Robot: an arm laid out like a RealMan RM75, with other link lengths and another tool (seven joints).
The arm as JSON. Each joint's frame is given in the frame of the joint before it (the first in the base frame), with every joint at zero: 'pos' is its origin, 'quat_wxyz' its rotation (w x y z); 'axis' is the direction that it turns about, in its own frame. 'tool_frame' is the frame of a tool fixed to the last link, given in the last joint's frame.
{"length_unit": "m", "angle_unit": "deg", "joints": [
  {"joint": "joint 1", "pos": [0.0, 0.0, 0.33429], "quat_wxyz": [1.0, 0.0, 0.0, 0.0], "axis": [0.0, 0.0, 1.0]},
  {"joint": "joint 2", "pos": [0.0, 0.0, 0.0], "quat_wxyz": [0.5, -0.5, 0.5, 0.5], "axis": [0.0, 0.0, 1.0]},
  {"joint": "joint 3", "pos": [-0.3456, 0.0, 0.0], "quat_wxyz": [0.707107, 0.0, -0.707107, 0.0], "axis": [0.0, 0.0, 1.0]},
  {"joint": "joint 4", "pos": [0.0, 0.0, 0.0], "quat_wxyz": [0.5, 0.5, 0.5, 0.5], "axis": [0.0, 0.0, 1.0]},
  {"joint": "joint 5", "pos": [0.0, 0.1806, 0.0], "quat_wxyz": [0.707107, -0.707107, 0.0, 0.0], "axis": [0.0, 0.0, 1.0]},
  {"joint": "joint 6", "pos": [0.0, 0.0, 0.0], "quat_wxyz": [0.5, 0.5, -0.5, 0.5], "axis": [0.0, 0.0, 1.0]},
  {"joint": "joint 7", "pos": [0.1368, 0.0, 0.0], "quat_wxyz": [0.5, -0.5, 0.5, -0.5], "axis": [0.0, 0.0, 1.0]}
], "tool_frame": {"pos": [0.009, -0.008, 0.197], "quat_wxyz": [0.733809, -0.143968, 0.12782, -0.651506]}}
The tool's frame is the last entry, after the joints.
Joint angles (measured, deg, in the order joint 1, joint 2, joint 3, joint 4, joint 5, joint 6, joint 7), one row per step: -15.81, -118.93, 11.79, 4.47, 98.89, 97.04, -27.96; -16.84, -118.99, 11.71, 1.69, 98.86, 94.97, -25.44; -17.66, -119.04, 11.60, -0.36, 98.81, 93.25, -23.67; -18.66, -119.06, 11.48, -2.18, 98.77, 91.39, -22.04; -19.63, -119.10, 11.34, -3.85, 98.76, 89.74, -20.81; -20.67, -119.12, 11.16, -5.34, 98.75, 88.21, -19.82; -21.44, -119.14, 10.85, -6.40, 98.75, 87.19, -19.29; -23.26, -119.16, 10.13, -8.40, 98.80, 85.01, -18.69; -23.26, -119.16, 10.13, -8.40, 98.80, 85.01, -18.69; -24.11, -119.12, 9.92, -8.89, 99.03, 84.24, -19.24; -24.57, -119.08, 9.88, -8.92, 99.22, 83.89, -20.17; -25.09, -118.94, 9.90, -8.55, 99.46, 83.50, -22.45; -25.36, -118.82, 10.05, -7.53, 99.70, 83.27, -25.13; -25.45, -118.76, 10.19, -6.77, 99.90, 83.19, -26.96; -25.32, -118.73, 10.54, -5.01, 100.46, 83.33, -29.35; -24.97, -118.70, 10.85, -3.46, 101.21, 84.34, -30.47
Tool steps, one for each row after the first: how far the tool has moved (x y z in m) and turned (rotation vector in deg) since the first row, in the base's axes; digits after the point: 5 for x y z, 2 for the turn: 0.00223, 0.00644, -0.01063, -0.28, 0.38, 0.60; 0.00370, 0.01154, -0.01911, -0.61, 0.69, 1.15; 0.00552, 0.01759, -0.02772, -1.05, 1.23, 1.59; 0.00835, 0.02281, -0.03587, -1.63, 1.49, 1.93; 0.01201, 0.02820, -0.04318, -2.22, 1.68, 2.13; 0.01515, 0.03240, -0.04750, -2.59, 1.59, 2.30; 0.02310, 0.04212, -0.05623, -3.56, 1.23, 2.55; 0.02310, 0.04212, -0.05623, -3.56, 1.23, 2.55; 0.02750, 0.04592, -0.05964, -4.36, 0.82, 2.47; 0.02984, 0.04782, -0.06119, -5.06, 0.32, 2.46; 0.03119, 0.05059, -0.06164, -6.28, -0.78, 2.74; 0.02994, 0.05285, -0.06069, -7.40, -1.71, 3.16; 0.02879, 0.05372, -0.06009, -8.17, -2.31, 3.45; 0.02554, 0.05327, -0.05904, -9.06, -2.44, 3.59; 0.02534, 0.04973, -0.05675, -9.34, -2.09, 2.79
